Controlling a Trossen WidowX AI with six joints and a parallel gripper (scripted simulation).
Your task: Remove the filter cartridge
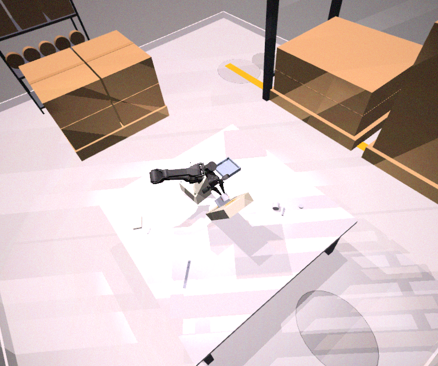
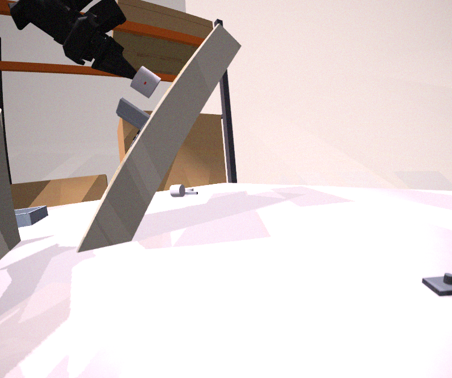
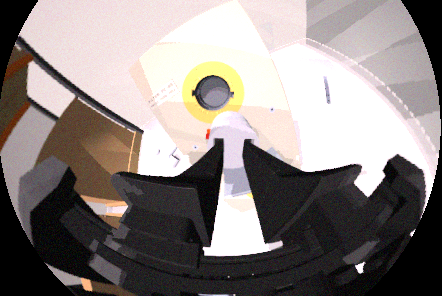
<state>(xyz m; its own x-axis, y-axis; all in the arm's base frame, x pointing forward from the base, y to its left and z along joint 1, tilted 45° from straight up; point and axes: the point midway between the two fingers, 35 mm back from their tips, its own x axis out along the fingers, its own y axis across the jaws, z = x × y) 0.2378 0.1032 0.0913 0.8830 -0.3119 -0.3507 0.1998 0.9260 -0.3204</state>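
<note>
The filter cartridge is 10 mm ahead of my gripper tip and 10 mm below it. Also, from my gripper tip: tray 350 mm behind, 270 mm to the left, 260 mm below; small disc 250 mm ahead, 460 mm to the left, 270 mm below.
</note>
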